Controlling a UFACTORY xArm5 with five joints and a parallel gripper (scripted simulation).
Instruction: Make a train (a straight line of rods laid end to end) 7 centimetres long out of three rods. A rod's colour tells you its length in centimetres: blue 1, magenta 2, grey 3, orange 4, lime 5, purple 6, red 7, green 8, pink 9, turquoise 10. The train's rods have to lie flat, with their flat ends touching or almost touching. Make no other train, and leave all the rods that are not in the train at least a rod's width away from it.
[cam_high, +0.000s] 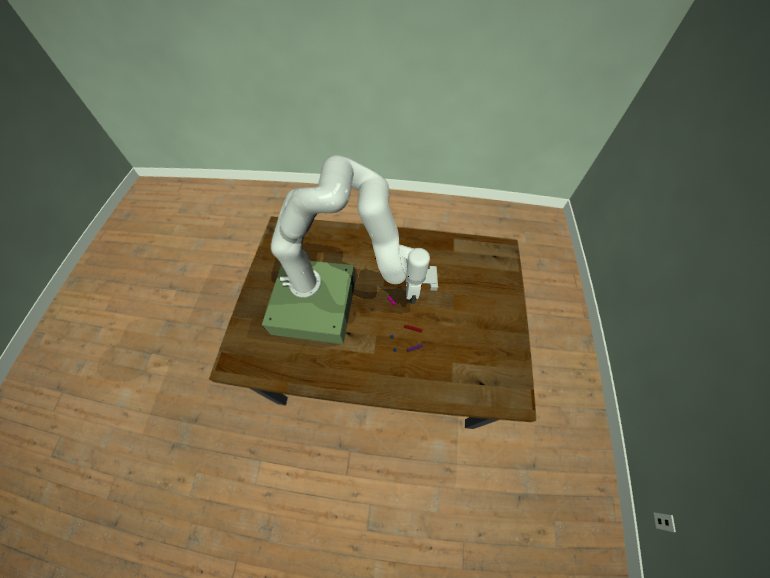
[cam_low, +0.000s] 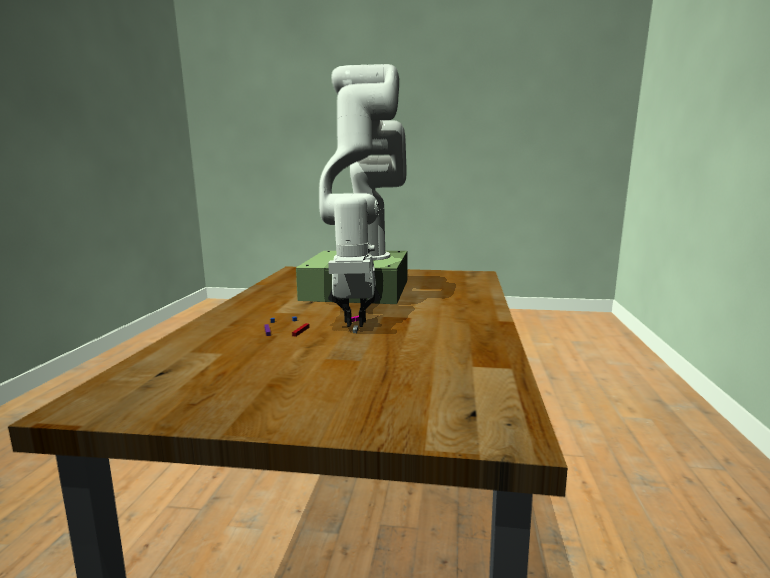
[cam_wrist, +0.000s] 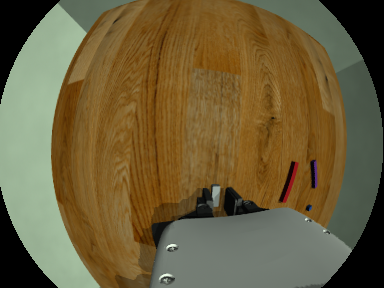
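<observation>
My hand is 30 mm above the grey rod. Round my hand: red rod (10 mm behind, 130 mm to the right, 30 mm below); purple rod (10 mm behind, 210 mm to the right, 30 mm below).
</observation>
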